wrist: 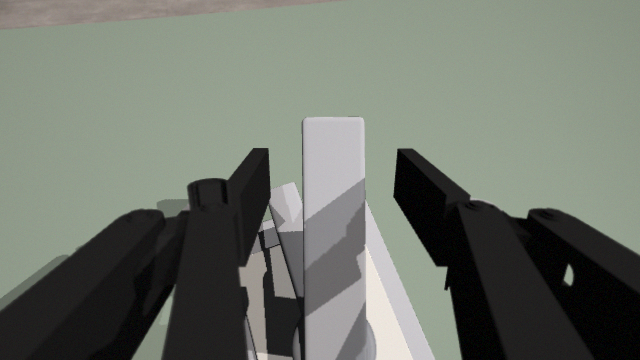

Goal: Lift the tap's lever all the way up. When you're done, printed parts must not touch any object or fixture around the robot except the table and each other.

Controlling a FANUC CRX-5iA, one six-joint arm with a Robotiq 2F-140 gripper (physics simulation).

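Places are measured from the arm's base along level axes (x up, y back, z right), in metres.
Where they show: gripper, between the fingertips: point(332, 173).
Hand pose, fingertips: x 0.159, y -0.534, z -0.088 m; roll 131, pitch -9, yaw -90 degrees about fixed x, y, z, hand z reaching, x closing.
Each offset is from my fingertips to the top centre of the thing. "spot": to the spot under its first point. Level surfaces: height alone.
The tap's lever {spot: dz -0.006, dx +0.014, dy -0.001 m} point(333, 150) is a long light-grey bar in the middle of the wrist view. It runs from the bottom edge up to a squared end, with shadows across its lower half. My gripper point(332, 173) is open, with one black finger on each side of the lever and a visible gap on both sides. Lower tap parts in grey {spot: dz -0.017, dx -0.102, dy +0.030 m} point(287, 207) show behind the lever on its left. How far the lever is raised cannot be told from this view.
A cream and pale-grey surface {dx -0.169 m} point(382, 305) shows under the lever at the lower right. The green table top {dx -0.183 m} point(150, 100) extends around the tap. A brownish surface point(100, 12) lies beyond its edge at the top left.
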